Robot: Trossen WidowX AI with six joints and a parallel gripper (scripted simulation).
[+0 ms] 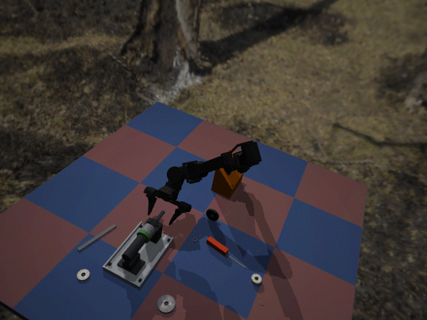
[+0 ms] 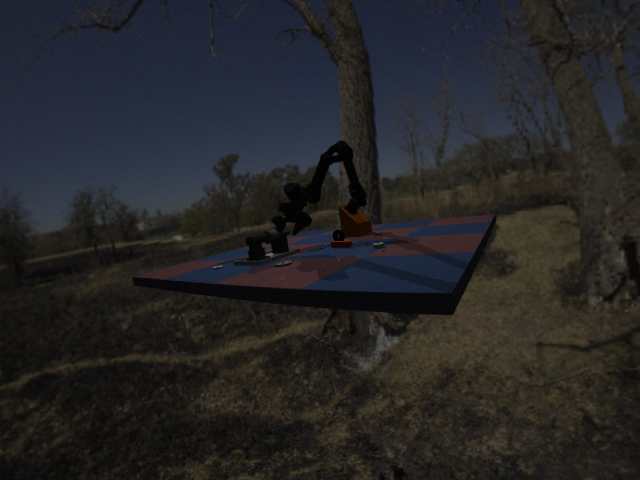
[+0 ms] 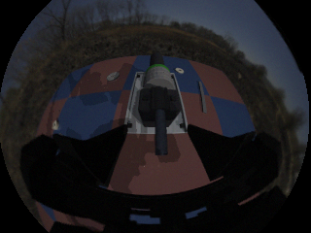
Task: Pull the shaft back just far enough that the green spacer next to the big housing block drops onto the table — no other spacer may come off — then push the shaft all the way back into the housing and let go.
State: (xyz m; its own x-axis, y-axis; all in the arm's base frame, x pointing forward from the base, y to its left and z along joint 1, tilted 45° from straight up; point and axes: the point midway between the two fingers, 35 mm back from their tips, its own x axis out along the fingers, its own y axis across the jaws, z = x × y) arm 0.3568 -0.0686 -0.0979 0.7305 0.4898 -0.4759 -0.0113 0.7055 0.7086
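The dark shaft lies 40 mm ahead of my gripper tip and 10 mm above it. The rest, counted from my gripper tip: grey bar (170 mm to the right, 140 mm ahead, 70 mm below); green spacer (100 mm ahead, 10 mm above); black wheel (170 mm behind, 160 mm to the left, 40 mm below).
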